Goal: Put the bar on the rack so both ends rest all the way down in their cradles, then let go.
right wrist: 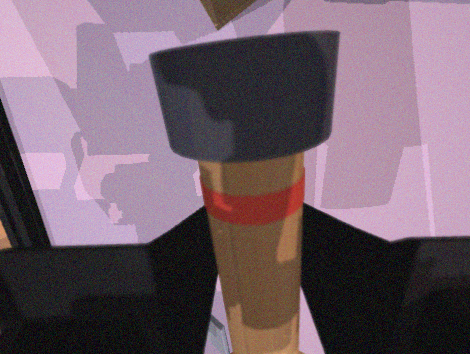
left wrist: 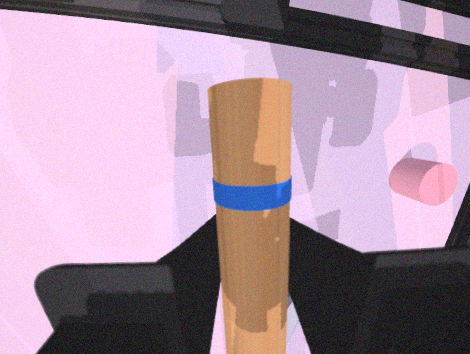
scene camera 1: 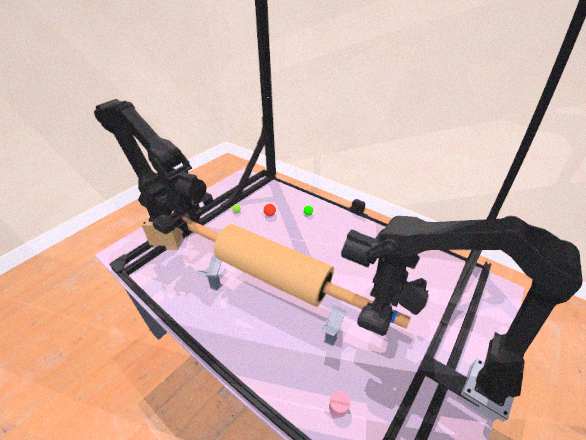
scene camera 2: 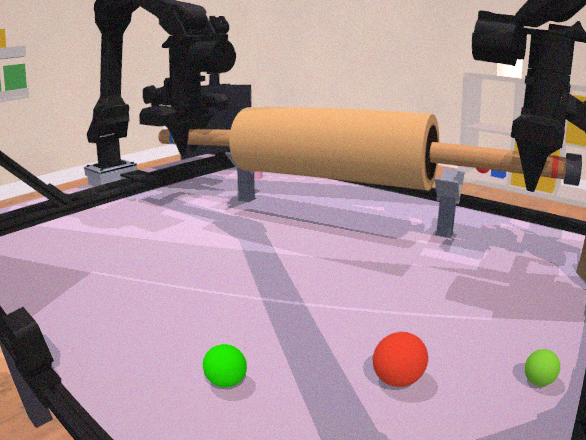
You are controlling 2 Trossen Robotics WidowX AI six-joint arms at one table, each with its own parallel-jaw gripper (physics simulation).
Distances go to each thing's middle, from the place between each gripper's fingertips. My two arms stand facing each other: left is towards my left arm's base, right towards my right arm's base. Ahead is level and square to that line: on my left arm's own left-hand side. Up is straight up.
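Labels:
The red ball (scene camera 2: 400, 359) is 290 mm behind my left hand, 70 mm below it and 520 mm to the right of it. As for the pink cylinder (left wrist: 429, 182), my left hand is 70 mm above it and 200 mm short of it.
Measured from my right hand, the pink cylinder is 590 mm to the left of it, 90 mm below it and 180 mm ahead of it, while the red ball is 90 mm below that hand, 310 mm behind it and 70 mm to the left of it.

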